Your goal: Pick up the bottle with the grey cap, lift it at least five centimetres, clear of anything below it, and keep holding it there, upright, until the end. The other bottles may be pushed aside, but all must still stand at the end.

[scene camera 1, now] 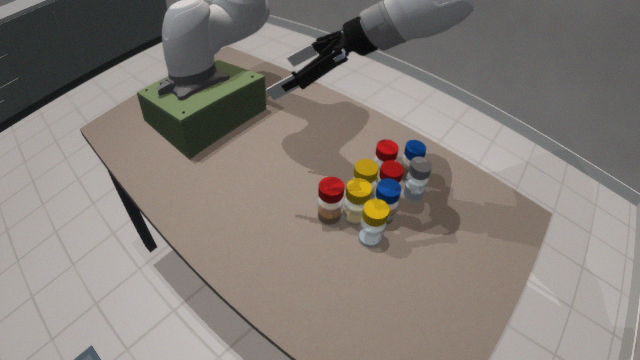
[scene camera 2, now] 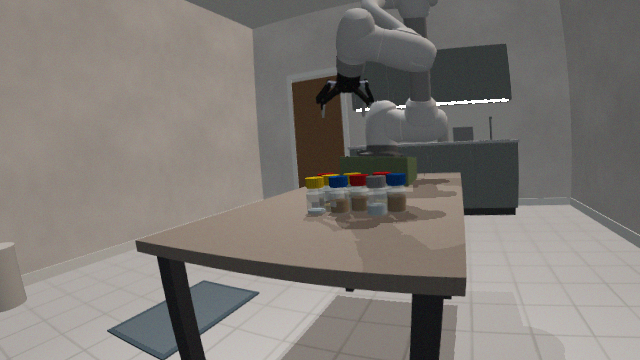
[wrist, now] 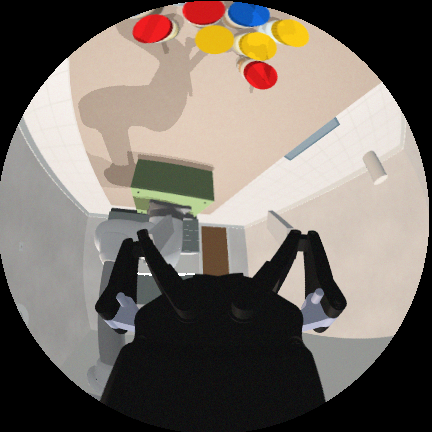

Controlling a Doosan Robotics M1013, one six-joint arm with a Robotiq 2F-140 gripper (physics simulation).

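Pixels of known places: gripper, between the fingertips: (scene camera 1: 281,76) (scene camera 2: 343,114) (wrist: 219,221); arm's base, origin of its link: (scene camera 1: 193,81) (scene camera 2: 381,157) (wrist: 166,208).
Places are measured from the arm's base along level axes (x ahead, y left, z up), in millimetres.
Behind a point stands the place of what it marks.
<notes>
The bottle with the grey cap (scene camera 1: 417,179) {x 703, y 189, z -44 mm} (scene camera 2: 376,195) {x 719, y 220, z -63 mm} stands upright on the table (scene camera 1: 240,200) {x 414, y -117, z -121 mm} (scene camera 2: 260,235) {x 953, y 19, z -121 mm}, at the right edge of the bottle group in the first scene view. It stands close to a blue-capped bottle (scene camera 1: 414,152) {x 657, y 232, z -16 mm} (scene camera 2: 396,192) {x 674, y 262, z -62 mm} and a red-capped bottle (scene camera 1: 391,172) {x 659, y 133, z -16 mm} (scene camera 2: 358,192) {x 679, y 153, z -62 mm}. The grey cap does not show in the wrist view. My gripper (scene camera 1: 284,74) {x 437, y 9, z 183 mm} (scene camera 2: 344,114) {x 437, y 9, z 183 mm} (wrist: 219,221) {x 437, y 9, z 183 mm} is wide open and empty, high above the table and well away from the bottles, toward the arm's base.
The other bottles stand upright: a front yellow-capped one (scene camera 1: 375,220) {x 719, y 6, z -21 mm} (scene camera 2: 315,195) {x 727, y 41, z -64 mm}, a blue-capped one (scene camera 1: 388,195) {x 698, y 74, z -16 mm} (scene camera 2: 338,194) {x 710, y 105, z -63 mm}, a left red-capped one (scene camera 1: 330,200) {x 613, y -15, z -32 mm} (wrist: 260,75) {x 595, y 8, z -16 mm}, and more yellow and red caps among them. The green base block (scene camera 1: 225,110) {x 176, y 11, z -36 mm} (scene camera 2: 377,165) {x 174, y 35, z -27 mm} (wrist: 172,177) {x 175, y 23, z -53 mm} carries the arm.
</notes>
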